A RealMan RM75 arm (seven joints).
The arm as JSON. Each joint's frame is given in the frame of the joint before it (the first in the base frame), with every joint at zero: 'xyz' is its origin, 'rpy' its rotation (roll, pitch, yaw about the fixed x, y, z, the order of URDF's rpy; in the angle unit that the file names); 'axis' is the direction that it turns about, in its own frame. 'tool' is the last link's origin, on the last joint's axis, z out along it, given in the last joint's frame.
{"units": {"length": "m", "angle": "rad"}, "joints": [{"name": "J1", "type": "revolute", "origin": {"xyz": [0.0, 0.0, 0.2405], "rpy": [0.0, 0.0, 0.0]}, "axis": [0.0, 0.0, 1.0]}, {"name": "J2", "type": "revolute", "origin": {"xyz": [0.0, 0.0, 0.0], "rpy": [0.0, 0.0, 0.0]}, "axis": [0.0, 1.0, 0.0]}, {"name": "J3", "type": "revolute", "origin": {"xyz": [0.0, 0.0, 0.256], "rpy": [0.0, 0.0, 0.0]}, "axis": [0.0, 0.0, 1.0]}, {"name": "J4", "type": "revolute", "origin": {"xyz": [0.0, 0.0, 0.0], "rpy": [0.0, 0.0, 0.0]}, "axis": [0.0, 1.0, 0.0]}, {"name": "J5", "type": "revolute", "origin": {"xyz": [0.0, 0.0, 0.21], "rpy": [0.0, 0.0, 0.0]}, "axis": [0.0, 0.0, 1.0]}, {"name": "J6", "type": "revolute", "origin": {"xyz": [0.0, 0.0, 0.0], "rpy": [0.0, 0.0, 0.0]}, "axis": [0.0, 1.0, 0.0]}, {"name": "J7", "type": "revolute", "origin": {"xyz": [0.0, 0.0, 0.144], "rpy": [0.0, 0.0, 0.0]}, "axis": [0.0, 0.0, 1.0]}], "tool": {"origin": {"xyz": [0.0, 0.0, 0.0], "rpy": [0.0, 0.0, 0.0]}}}
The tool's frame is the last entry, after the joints.
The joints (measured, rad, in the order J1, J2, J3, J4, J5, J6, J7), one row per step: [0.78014 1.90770 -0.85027 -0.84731 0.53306 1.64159 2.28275]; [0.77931 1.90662 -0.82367 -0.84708 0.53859 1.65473 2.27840]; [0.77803 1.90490 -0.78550 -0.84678 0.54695 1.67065 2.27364]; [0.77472 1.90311 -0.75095 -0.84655 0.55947 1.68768 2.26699]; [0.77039 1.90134 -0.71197 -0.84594 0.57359 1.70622 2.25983]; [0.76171 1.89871 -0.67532 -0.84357 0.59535 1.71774 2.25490]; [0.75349 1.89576 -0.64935 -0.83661 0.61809 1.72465 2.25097]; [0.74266 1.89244 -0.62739 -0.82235 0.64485 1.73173 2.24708]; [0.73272 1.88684 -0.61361 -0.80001 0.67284 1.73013 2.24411]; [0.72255 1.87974 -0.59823 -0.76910 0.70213 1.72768 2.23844]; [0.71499 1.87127 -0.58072 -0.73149 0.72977 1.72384 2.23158]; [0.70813 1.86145 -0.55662 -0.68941 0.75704 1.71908 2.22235]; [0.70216 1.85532 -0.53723 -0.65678 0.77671 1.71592 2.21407]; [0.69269 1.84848 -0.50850 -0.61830 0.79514 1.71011 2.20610]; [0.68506 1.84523 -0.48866 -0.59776 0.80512 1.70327 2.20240]
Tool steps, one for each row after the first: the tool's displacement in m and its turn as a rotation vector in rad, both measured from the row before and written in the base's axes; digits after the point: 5 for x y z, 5 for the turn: [-0.00019 -0.00095 0.00238 0.00584 0.02483 -0.00769]; [-0.00020 -0.00097 0.00359 0.01201 0.03552 -0.01089]; [-0.00009 -0.00158 0.00319 0.00936 0.03709 -0.00799]; [0.00013 -0.00191 0.00354 0.01150 0.04201 -0.00887]; [0.00125 -0.00186 0.00360 0.01907 0.04564 -0.01119]; [0.00134 -0.00170 0.00220 0.01453 0.03973 -0.00937]; [0.00230 -0.00285 0.00080 0.00902 0.04365 -0.01286]; [0.00286 -0.00205 -0.00004 0.00903 0.03878 -0.01408]; [0.00359 -0.00247 -0.00057 0.00776 0.04319 -0.01644]; [0.00342 -0.00207 -0.00079 0.00776 0.04481 -0.01761]; [0.00357 -0.00181 -0.00020 0.01274 0.04924 -0.01903]; [0.00279 -0.00181 -0.00071 0.00951 0.03858 -0.01471]; [0.00464 -0.00262 -0.00048 0.01565 0.04509 -0.02470]; [0.00352 -0.00151 0.00010 0.01504 0.02565 -0.01837]
